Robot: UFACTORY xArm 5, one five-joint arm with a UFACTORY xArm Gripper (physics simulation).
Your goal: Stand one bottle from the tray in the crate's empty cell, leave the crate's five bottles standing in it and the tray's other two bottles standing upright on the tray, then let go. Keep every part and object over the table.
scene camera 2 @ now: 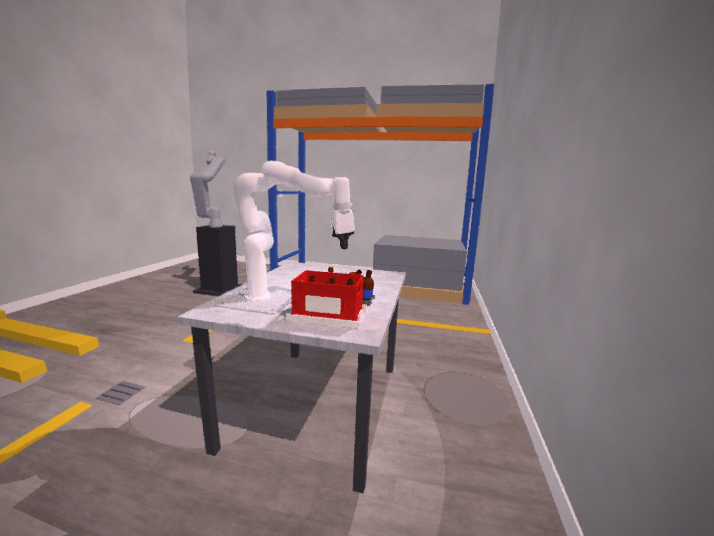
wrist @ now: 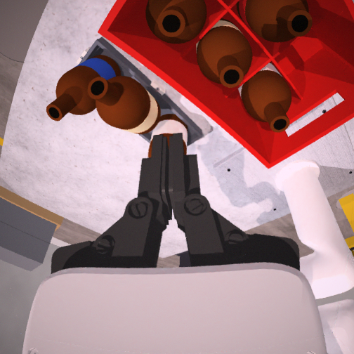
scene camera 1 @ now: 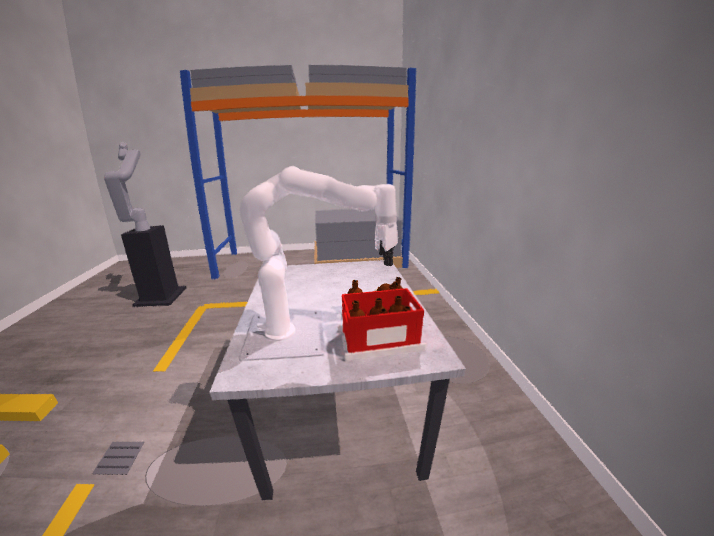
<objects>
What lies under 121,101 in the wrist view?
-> A cream-label bottle.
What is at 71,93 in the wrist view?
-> A blue-label bottle.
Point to a white-label bottle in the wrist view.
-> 168,124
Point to a cream-label bottle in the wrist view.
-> At 224,55
</objects>
